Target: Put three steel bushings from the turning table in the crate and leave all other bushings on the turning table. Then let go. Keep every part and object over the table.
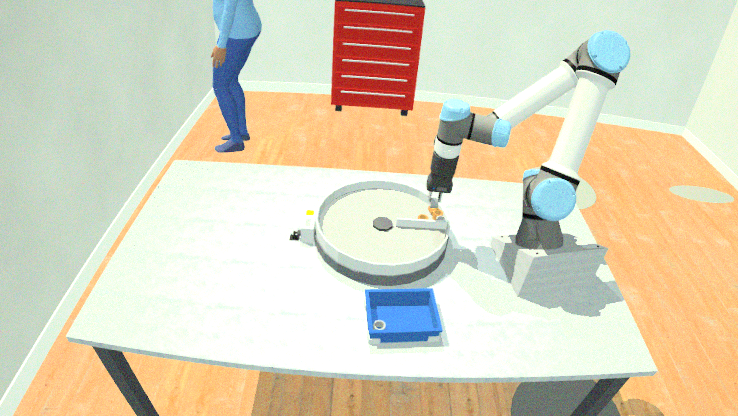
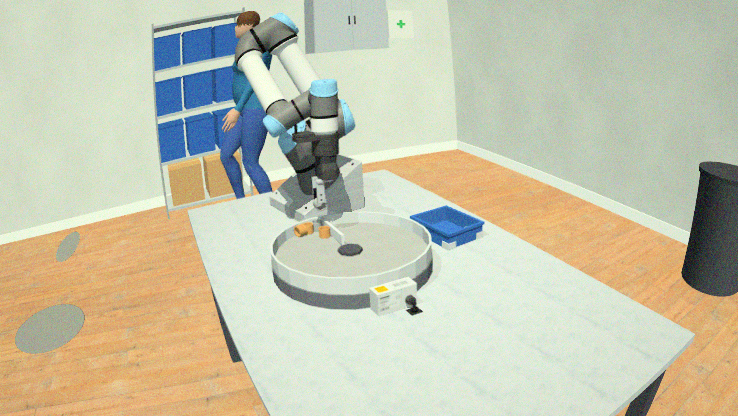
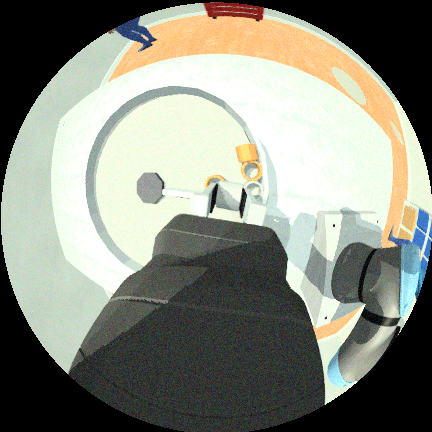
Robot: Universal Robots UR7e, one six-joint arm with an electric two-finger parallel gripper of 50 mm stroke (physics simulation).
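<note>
My gripper is shut on a grey steel bushing just above the right side of the turning table. Another steel bushing stands by the right finger against the rim. Brass bushings lie close by: one on its side, a ring, and one behind the left finger. The blue crate in front of the turning table holds one steel bushing in its near left corner.
A fixed white bar runs from the dark hub to the rim. A sensor box sits at the table's side. The robot base stands to the right. A person and a red cabinet stand beyond the table.
</note>
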